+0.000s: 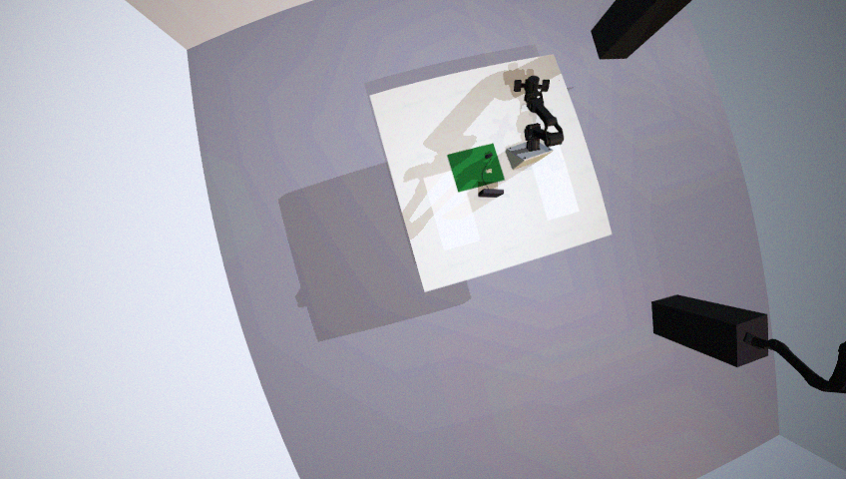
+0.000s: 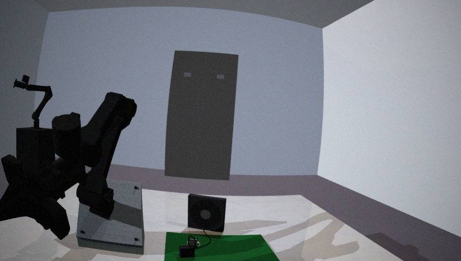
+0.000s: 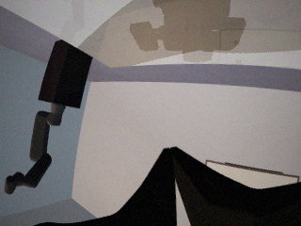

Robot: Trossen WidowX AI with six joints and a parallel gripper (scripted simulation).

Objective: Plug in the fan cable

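The dark fan plug is 380 mm to the left of my gripper tip, 280 mm ahead of it and 180 mm below it. The rest, counted from my gripper tip: pale four-pin header 470 mm to the left, 300 mm ahead, 200 mm below; then black fan 600 mm to the left, 330 mm ahead, 140 mm below; then green board 430 mm to the left, 370 mm ahead, 210 mm below.
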